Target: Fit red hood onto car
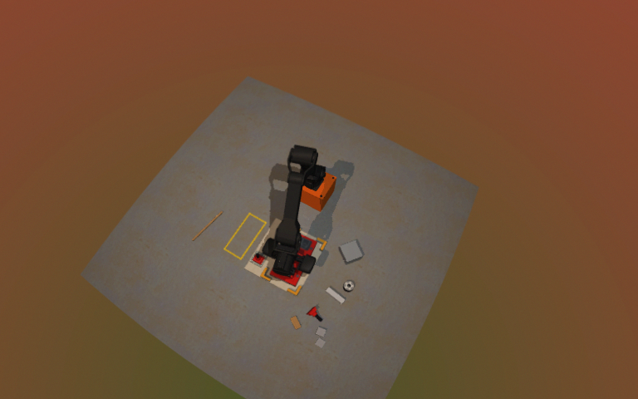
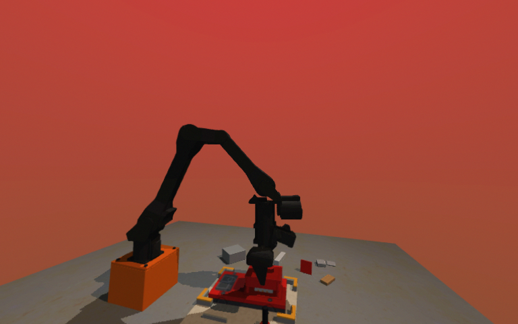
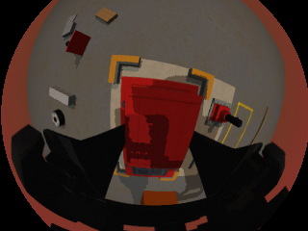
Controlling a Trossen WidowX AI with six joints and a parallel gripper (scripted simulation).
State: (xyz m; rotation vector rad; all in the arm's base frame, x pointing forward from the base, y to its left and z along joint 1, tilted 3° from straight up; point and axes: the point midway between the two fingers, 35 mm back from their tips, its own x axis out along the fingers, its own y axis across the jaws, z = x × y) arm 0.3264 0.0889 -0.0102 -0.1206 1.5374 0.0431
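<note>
My gripper tip is now 3 cm above the grey engine block and 1 cm to the right of it. Also, from my gripper tip: red hood: 1 cm above; tan tile: 17 cm ahead, 13 cm to the left, 5 cm below; grey bar: 21 cm to the left, 4 cm below, 1 cm ahead.
</note>
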